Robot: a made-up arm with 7 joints.
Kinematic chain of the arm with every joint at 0, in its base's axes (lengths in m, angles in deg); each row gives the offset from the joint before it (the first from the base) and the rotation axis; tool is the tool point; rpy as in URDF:
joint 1: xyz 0 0 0.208 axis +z
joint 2: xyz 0 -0.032 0.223 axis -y
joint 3: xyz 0 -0.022 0.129 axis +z
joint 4: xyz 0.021 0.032 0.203 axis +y
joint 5: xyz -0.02 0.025 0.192 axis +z
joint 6: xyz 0 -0.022 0.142 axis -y
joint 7: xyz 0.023 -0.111 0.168 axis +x
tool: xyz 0 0 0 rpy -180 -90 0
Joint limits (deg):
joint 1: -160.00..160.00
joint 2: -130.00..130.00
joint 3: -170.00..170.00
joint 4: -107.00..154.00
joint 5: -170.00..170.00
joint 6: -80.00..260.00
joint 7: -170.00..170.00
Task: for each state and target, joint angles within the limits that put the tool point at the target. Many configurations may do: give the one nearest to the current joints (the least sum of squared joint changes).
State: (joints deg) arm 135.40 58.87 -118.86 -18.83 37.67 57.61 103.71
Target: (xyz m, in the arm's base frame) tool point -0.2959 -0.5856 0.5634
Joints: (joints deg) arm 89.94 76.27 -109.61 -42.47 29.72 62.46 103.71
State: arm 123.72 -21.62 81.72 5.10 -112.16 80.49 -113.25
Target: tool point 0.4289 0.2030 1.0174
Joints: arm 148.87 7.58 96.65 -33.26 -99.36 66.00 -113.25
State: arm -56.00 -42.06 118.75 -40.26 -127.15 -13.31 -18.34
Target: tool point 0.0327 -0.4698 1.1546
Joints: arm -56.66 -33.72 119.96 -2.27 -134.43 3.27 -18.34
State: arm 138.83 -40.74 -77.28 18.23 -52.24 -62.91 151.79
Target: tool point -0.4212 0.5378 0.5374
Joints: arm 155.44 -82.93 -60.49 30.84 -41.71 -80.00 151.79
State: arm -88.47 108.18 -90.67 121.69 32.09 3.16 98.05
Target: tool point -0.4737 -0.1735 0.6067
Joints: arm -58.27 90.60 -63.26 109.01 35.92 1.75 98.05
